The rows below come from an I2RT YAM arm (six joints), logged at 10 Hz.
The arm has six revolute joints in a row. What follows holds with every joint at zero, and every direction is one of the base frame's.
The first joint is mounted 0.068 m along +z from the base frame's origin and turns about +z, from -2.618 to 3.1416 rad.
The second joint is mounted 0.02 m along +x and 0.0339 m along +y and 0.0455 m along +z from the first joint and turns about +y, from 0 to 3.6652 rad.
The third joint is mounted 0.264 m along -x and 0.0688 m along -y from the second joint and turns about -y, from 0 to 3.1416 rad.
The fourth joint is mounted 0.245 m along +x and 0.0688 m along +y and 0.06 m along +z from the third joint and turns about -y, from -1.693 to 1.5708 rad.
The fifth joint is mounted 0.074 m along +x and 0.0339 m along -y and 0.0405 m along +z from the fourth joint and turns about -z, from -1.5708 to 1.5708 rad.
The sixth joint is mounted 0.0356 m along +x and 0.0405 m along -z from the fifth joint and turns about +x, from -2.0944 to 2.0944 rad.
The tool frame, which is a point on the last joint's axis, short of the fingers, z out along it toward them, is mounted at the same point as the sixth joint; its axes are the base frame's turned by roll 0, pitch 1.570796 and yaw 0 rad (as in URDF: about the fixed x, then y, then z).
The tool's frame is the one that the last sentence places.
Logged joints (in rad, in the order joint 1, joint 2, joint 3, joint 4, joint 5, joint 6), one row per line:
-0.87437 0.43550 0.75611 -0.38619 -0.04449 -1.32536
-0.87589 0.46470 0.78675 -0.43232 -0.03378 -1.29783
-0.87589 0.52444 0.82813 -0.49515 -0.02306 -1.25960
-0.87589 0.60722 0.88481 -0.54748 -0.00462 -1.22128
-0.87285 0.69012 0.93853 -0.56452 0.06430 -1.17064
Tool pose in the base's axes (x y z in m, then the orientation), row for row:
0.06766 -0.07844 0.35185 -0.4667 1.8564 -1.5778
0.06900 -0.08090 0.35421 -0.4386 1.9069 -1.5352
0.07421 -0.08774 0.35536 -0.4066 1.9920 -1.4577
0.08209 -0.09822 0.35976 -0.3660 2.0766 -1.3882
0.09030 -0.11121 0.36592 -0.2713 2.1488 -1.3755
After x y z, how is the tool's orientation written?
As a rotation vector, in radians.
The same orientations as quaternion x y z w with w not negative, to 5 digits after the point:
-0.17796 0.70786 -0.60163 0.32450
-0.16699 0.72603 -0.58451 0.32145
-0.15428 0.75586 -0.55312 0.31454
-0.13813 0.78373 -0.52392 0.30365
-0.10139 0.80302 -0.51404 0.28397

